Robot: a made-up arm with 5 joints.
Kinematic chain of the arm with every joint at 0, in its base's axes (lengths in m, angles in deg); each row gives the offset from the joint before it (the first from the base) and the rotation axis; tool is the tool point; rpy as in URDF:
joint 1: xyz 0 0 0.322 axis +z
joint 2: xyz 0 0 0 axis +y
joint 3: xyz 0.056 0 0.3 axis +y
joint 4: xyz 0.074 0 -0.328 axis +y
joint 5: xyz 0.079 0 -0.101 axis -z
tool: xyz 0 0 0 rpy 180 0 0
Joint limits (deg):
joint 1: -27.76..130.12
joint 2: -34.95..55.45
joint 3: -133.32..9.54
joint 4: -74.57..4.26
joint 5: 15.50..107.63
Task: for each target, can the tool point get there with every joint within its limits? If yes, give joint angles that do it. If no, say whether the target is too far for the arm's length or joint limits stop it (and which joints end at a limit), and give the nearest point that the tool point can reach.
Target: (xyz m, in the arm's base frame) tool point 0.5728 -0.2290 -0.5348
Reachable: no: too far | nearest point 0.3976 -0.1589 0.0128 | short by 0.579 m
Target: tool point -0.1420 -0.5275 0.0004
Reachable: no: joint limits stop it (at a limit: joint 2, joint 3, joint 4) | nearest point -0.0139 -0.0517 0.1306 | short by 0.510 m
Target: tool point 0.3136 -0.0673 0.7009
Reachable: yes | joints -12.12 -27.67 -46.71 -32.00 30.94
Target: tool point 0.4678 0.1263 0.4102
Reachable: yes | joints 15.11 11.77 -45.92 -34.04 37.62
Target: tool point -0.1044 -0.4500 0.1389
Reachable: no: joint limits stop it (at a limit: joint 2, joint 3, joint 4) | nearest point -0.0121 -0.0522 0.1306 | short by 0.408 m
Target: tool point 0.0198 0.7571 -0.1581
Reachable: no: too far | nearest point 0.0147 0.5632 0.0868 | short by 0.312 m
